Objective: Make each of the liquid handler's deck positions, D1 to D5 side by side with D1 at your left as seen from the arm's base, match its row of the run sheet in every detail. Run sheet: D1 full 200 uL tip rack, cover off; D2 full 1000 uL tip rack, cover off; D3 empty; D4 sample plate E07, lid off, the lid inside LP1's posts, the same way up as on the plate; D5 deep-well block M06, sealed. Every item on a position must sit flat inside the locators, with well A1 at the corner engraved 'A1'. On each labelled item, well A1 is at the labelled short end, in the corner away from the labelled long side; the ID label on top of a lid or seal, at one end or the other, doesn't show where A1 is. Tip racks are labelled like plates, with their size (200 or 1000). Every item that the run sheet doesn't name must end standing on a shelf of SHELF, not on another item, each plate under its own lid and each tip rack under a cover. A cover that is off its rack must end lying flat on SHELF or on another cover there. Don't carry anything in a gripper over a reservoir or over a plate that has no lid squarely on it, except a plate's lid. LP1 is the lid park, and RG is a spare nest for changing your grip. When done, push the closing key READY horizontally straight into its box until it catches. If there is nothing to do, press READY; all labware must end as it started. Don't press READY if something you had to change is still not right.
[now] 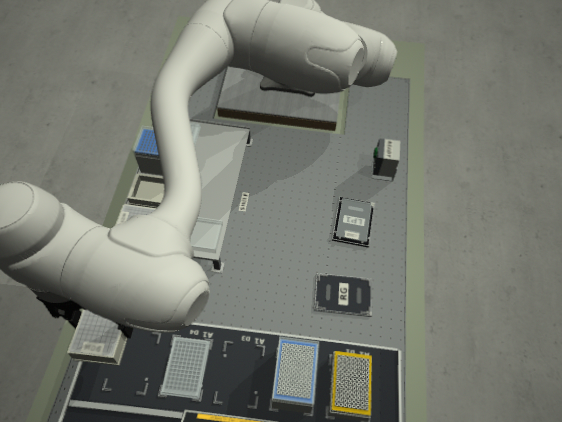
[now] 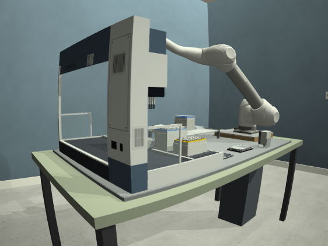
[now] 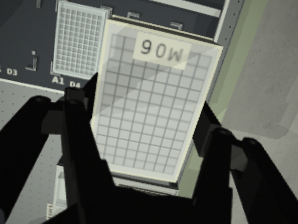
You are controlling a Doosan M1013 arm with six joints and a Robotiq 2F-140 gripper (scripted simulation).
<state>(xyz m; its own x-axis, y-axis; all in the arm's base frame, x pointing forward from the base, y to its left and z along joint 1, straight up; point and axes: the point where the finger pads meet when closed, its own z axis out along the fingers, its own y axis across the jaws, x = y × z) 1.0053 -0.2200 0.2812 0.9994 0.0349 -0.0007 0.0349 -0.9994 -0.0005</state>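
Right now the deep-well block M06 is 10 mm below my hand. The rest, counted from my hand: blue-rimmed tip rack 370 mm to the left, 190 mm below, 20 mm behind; beige trough 450 mm behind, 240 mm below, 70 mm to the right; clear sample plate 250 mm below, 120 mm to the left.
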